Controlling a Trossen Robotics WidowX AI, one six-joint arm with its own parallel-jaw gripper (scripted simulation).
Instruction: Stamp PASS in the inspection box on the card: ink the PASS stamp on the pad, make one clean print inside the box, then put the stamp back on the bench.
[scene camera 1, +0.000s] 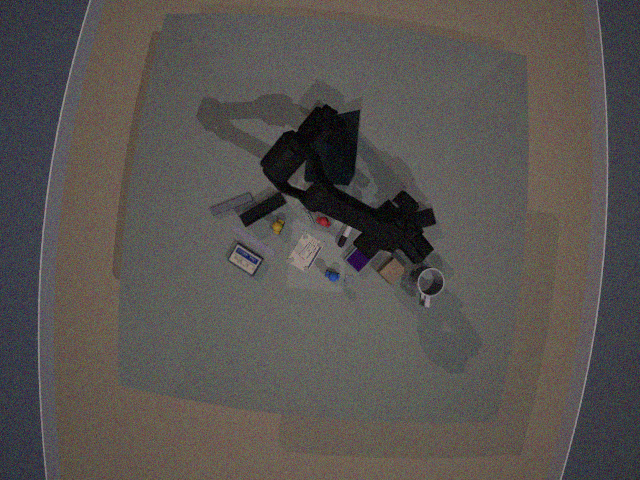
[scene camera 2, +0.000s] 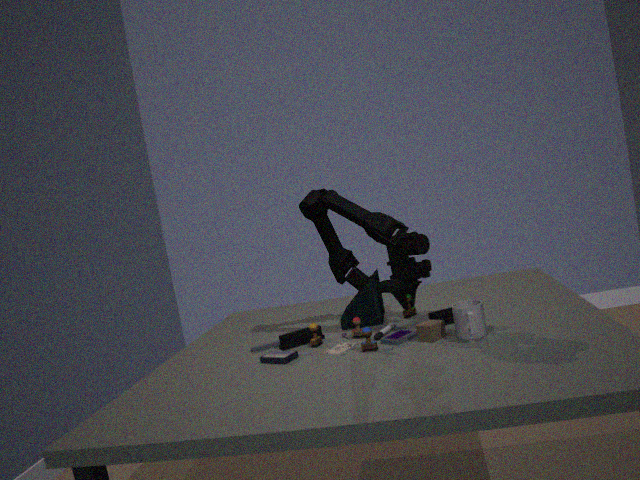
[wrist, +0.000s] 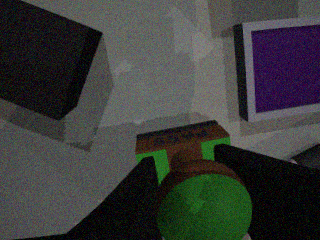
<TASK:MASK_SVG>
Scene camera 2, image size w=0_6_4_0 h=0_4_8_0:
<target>gripper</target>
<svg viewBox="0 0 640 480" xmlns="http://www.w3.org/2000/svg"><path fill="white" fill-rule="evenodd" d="M389 258L387 266L391 266L392 276L390 276L390 280L377 283L377 293L391 293L404 310L409 310L407 294L410 294L413 298L411 308L414 308L417 288L422 283L418 279L425 279L431 276L431 261L426 259L422 260L422 262L416 262L415 257L409 258L409 256Z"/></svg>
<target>white mug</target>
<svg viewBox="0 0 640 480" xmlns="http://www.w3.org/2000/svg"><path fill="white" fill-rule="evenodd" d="M481 300L465 300L451 306L457 338L473 340L487 335Z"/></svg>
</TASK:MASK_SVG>
